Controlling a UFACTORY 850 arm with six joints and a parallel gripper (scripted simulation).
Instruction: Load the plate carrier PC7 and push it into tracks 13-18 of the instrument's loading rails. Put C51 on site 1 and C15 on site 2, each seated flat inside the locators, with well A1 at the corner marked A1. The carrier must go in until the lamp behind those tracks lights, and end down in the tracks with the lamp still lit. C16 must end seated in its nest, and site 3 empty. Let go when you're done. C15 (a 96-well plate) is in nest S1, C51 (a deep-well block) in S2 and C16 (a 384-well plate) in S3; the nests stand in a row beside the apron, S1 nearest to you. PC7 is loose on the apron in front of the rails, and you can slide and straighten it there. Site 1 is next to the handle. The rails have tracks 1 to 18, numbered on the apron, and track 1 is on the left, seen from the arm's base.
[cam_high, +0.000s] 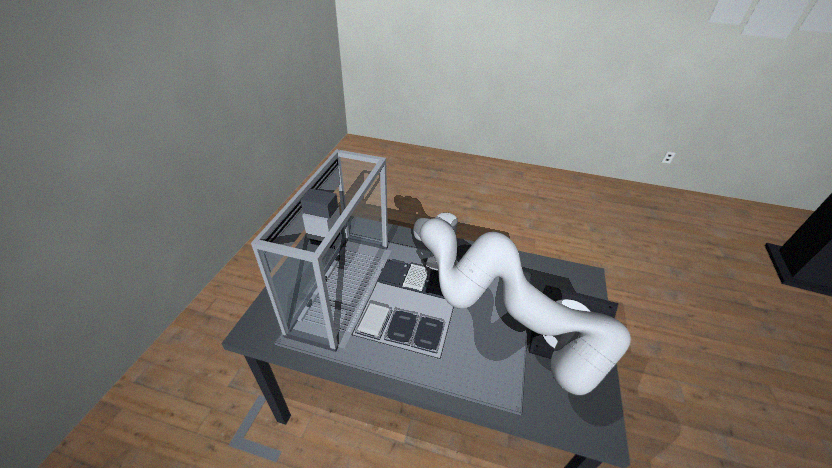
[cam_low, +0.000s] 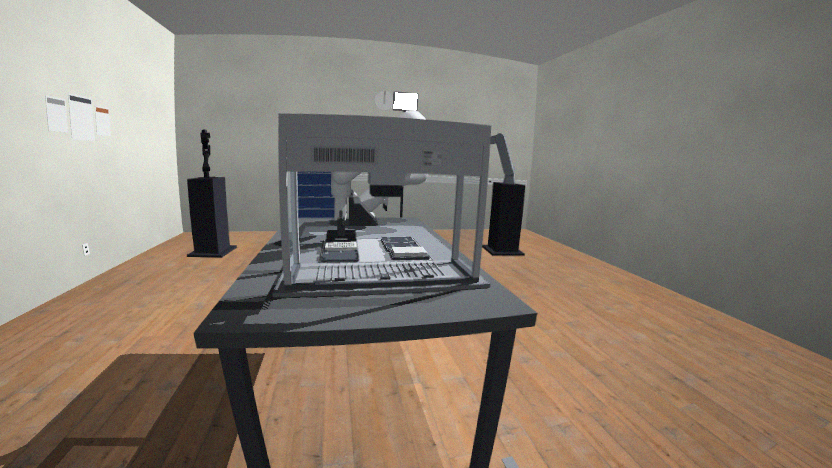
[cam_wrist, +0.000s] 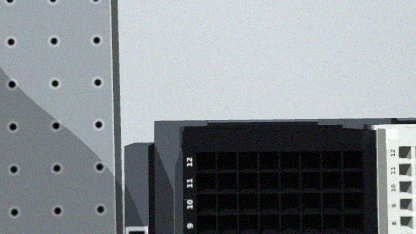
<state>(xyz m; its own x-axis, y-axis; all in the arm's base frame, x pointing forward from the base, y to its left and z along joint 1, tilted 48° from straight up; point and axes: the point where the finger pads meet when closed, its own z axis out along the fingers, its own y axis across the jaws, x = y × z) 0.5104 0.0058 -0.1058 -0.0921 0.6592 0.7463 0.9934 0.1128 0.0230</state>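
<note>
The black deep-well block C51 is 20 mm below my hand. From my hand the other things lie so: nest S1: 40 mm behind, 250 mm to the left, 50 mm below; plate carrier PC7: 100 mm ahead, 10 mm to the left, 40 mm below; white 96-well plate C15: 100 mm ahead, 10 mm to the left, 40 mm below.
</note>
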